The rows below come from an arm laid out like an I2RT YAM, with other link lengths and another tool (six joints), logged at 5 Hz.
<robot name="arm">
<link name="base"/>
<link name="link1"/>
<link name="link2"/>
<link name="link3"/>
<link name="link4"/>
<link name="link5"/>
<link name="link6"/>
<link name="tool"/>
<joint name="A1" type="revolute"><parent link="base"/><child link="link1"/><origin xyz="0 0 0.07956"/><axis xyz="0 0 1"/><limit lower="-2.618" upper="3.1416"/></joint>
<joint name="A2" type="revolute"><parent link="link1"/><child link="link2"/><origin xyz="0.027 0.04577 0.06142" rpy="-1.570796 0 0"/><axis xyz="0 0 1"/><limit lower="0" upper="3.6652"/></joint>
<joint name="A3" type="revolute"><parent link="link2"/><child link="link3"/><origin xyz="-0.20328 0 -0.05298" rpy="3.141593 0 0"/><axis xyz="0 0 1"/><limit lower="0" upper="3.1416"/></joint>
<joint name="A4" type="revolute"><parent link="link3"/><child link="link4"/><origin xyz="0.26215 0.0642 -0.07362"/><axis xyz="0 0 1"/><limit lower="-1.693" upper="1.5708"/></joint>
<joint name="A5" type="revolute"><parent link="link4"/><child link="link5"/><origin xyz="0.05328 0.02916 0.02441" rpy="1.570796 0 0"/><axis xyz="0 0 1"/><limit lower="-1.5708" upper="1.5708"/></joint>
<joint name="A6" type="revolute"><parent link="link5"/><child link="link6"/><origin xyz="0.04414 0 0.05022" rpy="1.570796 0 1.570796"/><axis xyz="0 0 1"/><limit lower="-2.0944" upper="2.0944"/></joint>
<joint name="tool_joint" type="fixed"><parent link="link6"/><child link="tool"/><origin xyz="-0.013 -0.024 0.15" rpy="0 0.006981 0.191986"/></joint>
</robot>
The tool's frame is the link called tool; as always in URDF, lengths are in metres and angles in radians.
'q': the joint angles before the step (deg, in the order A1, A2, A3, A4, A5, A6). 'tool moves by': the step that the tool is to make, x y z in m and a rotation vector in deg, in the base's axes. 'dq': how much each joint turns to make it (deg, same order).
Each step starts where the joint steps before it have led.
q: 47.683, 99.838, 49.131, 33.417, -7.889, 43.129
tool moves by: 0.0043, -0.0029, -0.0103, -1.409, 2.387, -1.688
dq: 0.000, 0.849, 1.050, -2.684, 1.341, 1.321
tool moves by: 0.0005, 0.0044, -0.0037, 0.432, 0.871, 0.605
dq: -0.017, 1.564, 1.078, 0.301, -0.902, 0.673
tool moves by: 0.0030, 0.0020, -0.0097, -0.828, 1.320, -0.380
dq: 0.012, 2.062, 1.501, -0.872, 0.219, 0.534
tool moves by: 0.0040, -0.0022, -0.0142, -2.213, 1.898, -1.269
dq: -0.031, 1.762, 1.521, -2.627, 1.175, 0.402
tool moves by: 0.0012, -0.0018, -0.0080, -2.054, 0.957, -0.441
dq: 0.007, 0.653, 1.010, -2.562, 0.694, -0.422
